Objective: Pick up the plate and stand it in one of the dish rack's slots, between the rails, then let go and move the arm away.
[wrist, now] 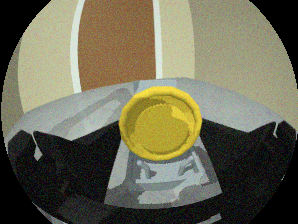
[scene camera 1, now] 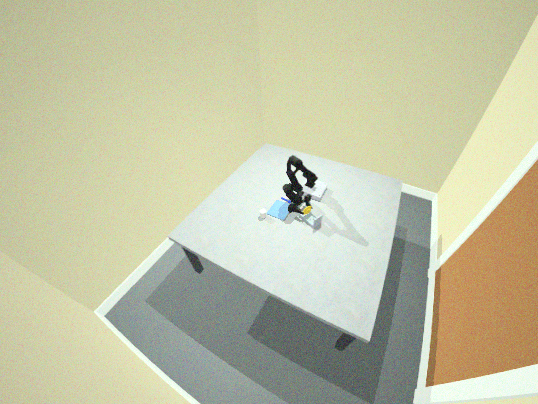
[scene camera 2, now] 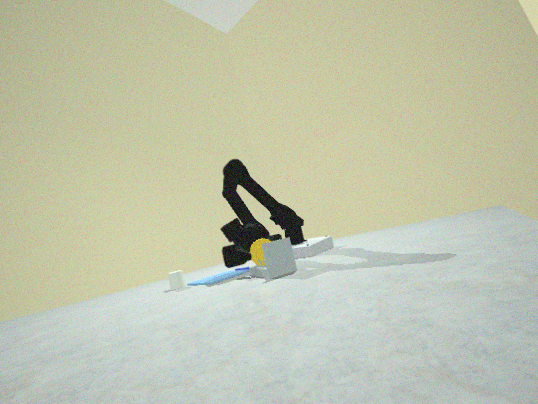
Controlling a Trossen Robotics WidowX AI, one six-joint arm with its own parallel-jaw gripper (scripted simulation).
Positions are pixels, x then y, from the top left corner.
Labels:
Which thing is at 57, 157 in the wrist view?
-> My gripper.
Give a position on a grey dish rack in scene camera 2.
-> At 279, 259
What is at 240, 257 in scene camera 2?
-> My gripper.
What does my gripper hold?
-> A yellow plate.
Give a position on a yellow plate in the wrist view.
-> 160, 123

